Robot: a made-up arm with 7 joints.
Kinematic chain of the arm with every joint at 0, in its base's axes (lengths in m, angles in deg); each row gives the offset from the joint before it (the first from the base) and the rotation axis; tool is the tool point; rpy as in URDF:
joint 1: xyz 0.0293 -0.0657 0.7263 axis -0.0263 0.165 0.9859
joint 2: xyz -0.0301 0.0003 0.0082 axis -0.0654 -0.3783 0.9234
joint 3: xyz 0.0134 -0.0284 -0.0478 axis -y
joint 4: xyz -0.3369 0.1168 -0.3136 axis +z
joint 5: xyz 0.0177 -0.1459 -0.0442 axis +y
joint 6: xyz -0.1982 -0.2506 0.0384 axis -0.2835 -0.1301 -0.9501
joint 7: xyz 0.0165 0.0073 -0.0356 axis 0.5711 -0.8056 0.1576
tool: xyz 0.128 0.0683 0.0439 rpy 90 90 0
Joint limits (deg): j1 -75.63..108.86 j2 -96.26..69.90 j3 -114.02..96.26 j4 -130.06..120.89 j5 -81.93..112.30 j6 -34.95..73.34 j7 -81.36..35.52
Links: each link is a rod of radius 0.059 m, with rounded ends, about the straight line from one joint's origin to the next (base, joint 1, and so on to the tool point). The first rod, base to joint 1, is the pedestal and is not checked.
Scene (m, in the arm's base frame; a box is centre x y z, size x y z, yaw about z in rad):
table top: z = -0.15
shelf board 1: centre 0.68 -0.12 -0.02 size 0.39 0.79 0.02 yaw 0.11
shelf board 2: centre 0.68 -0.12 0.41 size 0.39 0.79 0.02 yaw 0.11
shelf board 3: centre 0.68 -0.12 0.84 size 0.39 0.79 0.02 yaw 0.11
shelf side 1: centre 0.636 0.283 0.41 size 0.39 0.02 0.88 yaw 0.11
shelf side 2: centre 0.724 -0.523 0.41 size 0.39 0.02 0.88 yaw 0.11
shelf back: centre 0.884 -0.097 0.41 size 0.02 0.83 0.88 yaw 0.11
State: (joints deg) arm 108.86 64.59 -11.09 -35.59 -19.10 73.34 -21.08
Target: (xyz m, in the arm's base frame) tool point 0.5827 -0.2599 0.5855
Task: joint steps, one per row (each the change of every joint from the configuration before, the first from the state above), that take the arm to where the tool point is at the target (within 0.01 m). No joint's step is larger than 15 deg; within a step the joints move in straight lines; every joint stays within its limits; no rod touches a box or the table.
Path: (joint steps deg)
1: -8.72 -6.05 5.57 4.95 12.59 -9.05 4.37
2: -8.71 -6.04 5.57 4.94 12.59 -9.05 4.36
3: -8.72 -6.05 5.58 4.95 12.59 -9.05 4.37
4: -8.72 -6.04 5.57 4.95 12.59 -9.05 4.36
5: -8.72 -6.05 5.57 4.94 12.59 -9.05 4.37
6: 1.00 -0.09 -13.59 9.27 -6.79 2.42 3.53
7: 0.99 -0.10 -13.59 9.27 -6.78 2.42 3.53
8: 0.99 -0.09 -13.59 9.27 -6.78 2.42 3.53
9: 0.99 -0.10 -13.60 9.27 -6.78 2.41 3.53
10: 0.99 -0.10 -13.59 9.26 -6.79 2.42 3.53
11: 5.04 3.93 4.31 -12.58 -5.34 3.89 -5.47
12: 5.05 3.93 4.31 -12.58 -5.34 3.90 -5.46
13: 5.04 3.92 4.31 -12.58 -5.35 3.89 -5.47

